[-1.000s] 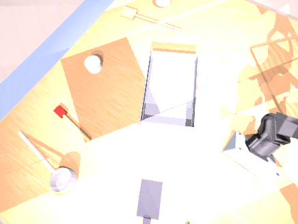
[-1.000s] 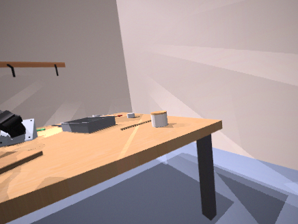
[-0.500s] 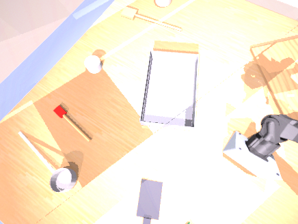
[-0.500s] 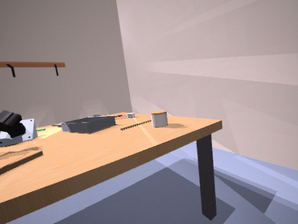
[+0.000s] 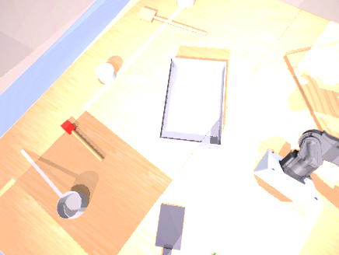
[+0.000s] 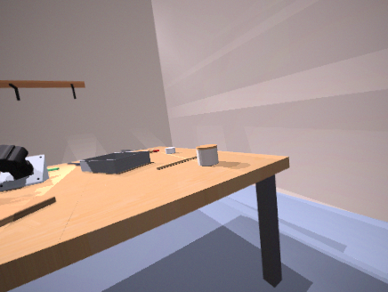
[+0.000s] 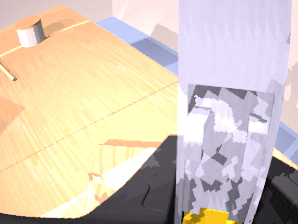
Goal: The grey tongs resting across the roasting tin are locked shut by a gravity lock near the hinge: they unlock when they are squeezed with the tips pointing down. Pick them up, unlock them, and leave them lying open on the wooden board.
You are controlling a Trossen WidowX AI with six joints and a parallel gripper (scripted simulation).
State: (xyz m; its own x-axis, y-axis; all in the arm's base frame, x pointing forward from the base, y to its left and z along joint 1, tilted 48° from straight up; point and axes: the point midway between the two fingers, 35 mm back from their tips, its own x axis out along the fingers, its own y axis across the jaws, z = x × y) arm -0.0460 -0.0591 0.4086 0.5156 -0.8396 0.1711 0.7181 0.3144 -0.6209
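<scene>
The wooden board is 260 mm below my gripper tip and 10 mm behind it. From my gripper tip the other things lie so: yellow lock piece (30 mm to the left, 20 mm behind, 10 mm above); then grey roasting tin (420 mm ahead, 280 mm to the left, 240 mm below); then lidded white jar (670 mm ahead, 230 mm below, 150 mm to the right).
</scene>
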